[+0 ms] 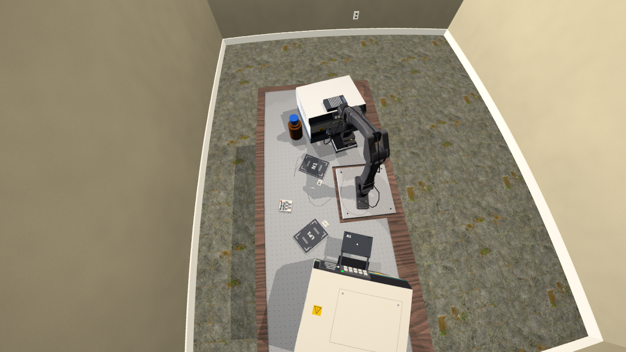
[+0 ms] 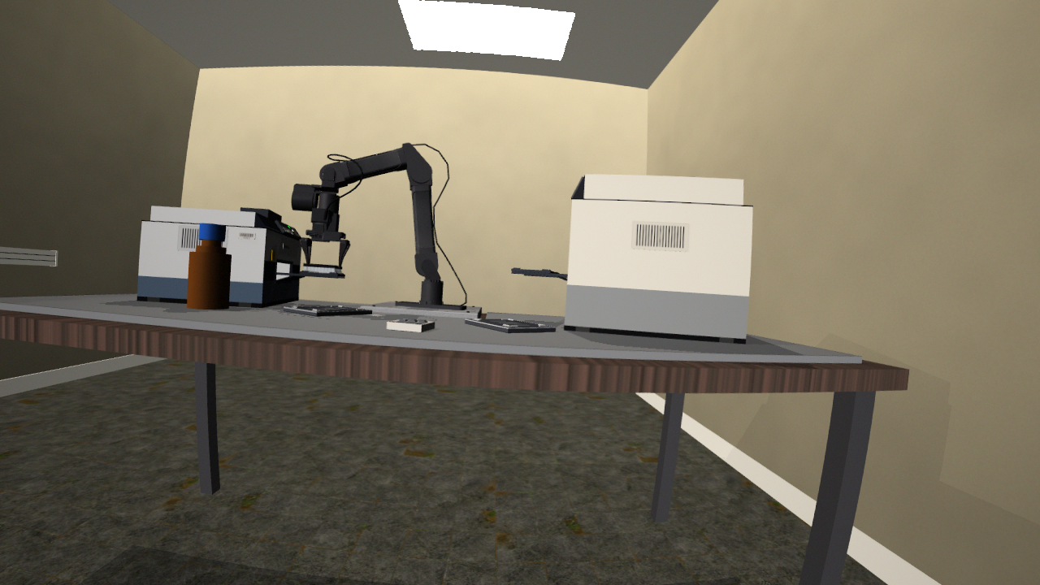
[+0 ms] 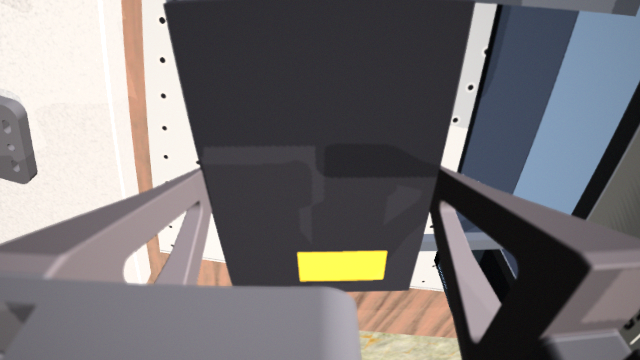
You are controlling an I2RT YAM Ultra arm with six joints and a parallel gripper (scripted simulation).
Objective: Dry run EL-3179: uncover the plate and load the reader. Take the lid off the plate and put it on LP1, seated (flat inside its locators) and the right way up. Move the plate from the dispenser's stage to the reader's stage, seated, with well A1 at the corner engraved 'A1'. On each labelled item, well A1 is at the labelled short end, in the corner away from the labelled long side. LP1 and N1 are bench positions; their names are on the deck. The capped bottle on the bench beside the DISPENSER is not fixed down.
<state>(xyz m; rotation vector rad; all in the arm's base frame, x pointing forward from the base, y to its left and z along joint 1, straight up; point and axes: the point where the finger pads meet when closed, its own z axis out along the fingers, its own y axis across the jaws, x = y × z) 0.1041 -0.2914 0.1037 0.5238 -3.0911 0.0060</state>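
My gripper is now 20 mm above the clear well plate. The rest, counted from my hand: LP1 tag 110 mm ahead, 470 mm to the left, 110 mm below; then lid right at my hand; then capped brown bottle 300 mm ahead, 110 mm to the right.
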